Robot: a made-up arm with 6 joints. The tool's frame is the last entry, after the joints.
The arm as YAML. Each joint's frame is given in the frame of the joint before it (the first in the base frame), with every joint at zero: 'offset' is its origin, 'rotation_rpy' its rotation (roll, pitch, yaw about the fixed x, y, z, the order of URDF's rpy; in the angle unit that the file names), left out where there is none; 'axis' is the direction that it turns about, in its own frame. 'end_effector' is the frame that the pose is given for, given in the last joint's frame.
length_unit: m
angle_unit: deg
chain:
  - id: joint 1
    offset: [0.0, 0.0, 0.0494]
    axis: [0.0, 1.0, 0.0]
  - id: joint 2
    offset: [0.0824, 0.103, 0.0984]
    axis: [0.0, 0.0, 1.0]
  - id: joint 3
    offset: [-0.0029, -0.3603, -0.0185]
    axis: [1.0, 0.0, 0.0]
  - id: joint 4
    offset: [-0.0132, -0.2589, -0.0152]
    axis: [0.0, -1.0, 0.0]
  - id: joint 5
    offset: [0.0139, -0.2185, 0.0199]
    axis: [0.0, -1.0, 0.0]
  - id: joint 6
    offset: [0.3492, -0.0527, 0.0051]
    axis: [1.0, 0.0, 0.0]
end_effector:
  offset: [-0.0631, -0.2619, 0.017]
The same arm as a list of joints. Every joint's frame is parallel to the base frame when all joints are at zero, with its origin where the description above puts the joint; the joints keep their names.
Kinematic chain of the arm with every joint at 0, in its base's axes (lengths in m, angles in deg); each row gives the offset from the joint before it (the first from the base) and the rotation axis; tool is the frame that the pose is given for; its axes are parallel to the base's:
joint 1: xyz 0 0 0.0494 axis +y
joint 2: xyz 0.0824 0.103 0.0984 axis +z
joint 3: xyz -0.0029 -0.3603 -0.0185 axis +x
joint 4: xyz -0.0132 -0.2589 -0.0152 axis -y
joint 5: xyz 0.0139 -0.2185 0.0199 axis -y
joint 6: xyz 0.3492 -0.0527 0.0051 axis +x
tool: xyz -0.0631 -0.2619 0.017

